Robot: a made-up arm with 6 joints. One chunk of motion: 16 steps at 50 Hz.
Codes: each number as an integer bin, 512 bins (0 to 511) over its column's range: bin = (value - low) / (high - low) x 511, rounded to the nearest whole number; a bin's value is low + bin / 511 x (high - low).
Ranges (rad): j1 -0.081..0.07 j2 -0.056..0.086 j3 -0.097..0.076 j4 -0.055..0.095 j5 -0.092..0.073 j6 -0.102..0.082
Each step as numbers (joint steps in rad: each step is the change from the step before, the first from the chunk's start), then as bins.
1 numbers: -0.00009 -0.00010 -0.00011 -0.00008 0.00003 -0.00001
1 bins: 274 201 286 187 285 283
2 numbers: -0.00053 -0.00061 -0.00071 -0.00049 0.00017 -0.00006
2 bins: 272 199 284 186 285 283
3 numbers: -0.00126 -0.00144 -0.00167 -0.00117 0.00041 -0.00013
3 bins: 270 196 282 183 286 283
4 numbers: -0.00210 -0.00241 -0.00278 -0.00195 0.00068 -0.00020
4 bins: 267 193 278 181 287 283
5 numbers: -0.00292 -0.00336 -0.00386 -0.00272 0.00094 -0.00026
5 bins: 264 189 275 178 288 283
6 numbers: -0.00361 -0.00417 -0.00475 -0.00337 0.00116 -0.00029
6 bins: 262 187 272 176 289 282
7 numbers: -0.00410 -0.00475 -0.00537 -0.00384 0.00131 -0.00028
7 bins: 260 184 271 174 289 282
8 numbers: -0.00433 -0.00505 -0.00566 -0.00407 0.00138 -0.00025
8 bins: 259 183 270 174 289 283
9 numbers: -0.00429 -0.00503 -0.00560 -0.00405 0.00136 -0.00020
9 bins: 260 183 270 174 289 283
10 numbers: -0.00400 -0.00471 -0.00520 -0.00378 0.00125 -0.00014
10 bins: 261 185 271 174 289 283
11 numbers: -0.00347 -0.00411 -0.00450 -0.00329 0.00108 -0.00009
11 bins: 262 187 273 176 288 283
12 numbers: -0.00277 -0.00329 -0.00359 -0.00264 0.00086 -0.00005
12 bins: 265 190 276 178 288 283
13 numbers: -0.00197 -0.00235 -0.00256 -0.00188 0.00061 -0.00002
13 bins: 267 193 279 181 287 283
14 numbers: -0.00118 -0.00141 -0.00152 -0.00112 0.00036 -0.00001
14 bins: 270 196 282 184 286 283
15 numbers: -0.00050 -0.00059 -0.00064 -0.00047 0.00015 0.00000
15 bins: 272 199 285 186 285 283
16 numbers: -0.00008 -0.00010 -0.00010 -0.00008 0.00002 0.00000
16 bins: 274 201 286 187 285 283
